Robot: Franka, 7 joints.
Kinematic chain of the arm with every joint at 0, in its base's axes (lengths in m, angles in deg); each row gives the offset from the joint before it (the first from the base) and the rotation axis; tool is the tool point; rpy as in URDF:
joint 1: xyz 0 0 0.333 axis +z
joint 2: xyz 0 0 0 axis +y
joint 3: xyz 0 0 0.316 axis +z
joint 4: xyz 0.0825 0 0 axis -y
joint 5: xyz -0.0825 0 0.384 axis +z
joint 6: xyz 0 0 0 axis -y
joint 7: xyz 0.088 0 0 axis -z
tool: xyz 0 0 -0.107 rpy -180 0 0
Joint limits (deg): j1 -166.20..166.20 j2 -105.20..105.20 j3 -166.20..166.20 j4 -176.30..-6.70 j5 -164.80..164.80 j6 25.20..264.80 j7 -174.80..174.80
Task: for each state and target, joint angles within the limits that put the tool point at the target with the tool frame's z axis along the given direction. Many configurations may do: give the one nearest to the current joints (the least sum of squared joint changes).
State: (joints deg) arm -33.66 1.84 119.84 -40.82 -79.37 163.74 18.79
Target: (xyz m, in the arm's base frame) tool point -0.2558 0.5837 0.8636 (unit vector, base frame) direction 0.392 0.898 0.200
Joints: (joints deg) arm -33.86 -22.54 130.31 -53.16 -64.03 141.55 18.79
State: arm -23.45 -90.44 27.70 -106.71 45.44 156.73 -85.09
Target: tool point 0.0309 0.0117 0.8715 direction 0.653 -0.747 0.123
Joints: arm -61.41 -84.67 3.59 -129.99 19.06 141.74 -85.09
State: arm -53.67 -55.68 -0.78 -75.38 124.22 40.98 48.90
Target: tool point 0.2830 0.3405 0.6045 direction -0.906 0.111 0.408
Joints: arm -16.20 -5.73 46.95 -118.08 102.05 32.51 48.90
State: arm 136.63 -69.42 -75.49 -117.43 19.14 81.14 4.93
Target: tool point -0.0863 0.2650 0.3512 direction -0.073 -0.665 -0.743
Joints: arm 159.12 -48.77 -54.82 -155.47 -10.07 87.14 4.93
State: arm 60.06 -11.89 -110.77 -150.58 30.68 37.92 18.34
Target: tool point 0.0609 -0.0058 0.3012 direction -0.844 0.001 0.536
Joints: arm 54.20 -39.82 -86.86 -176.19 0.20 39.52 18.34
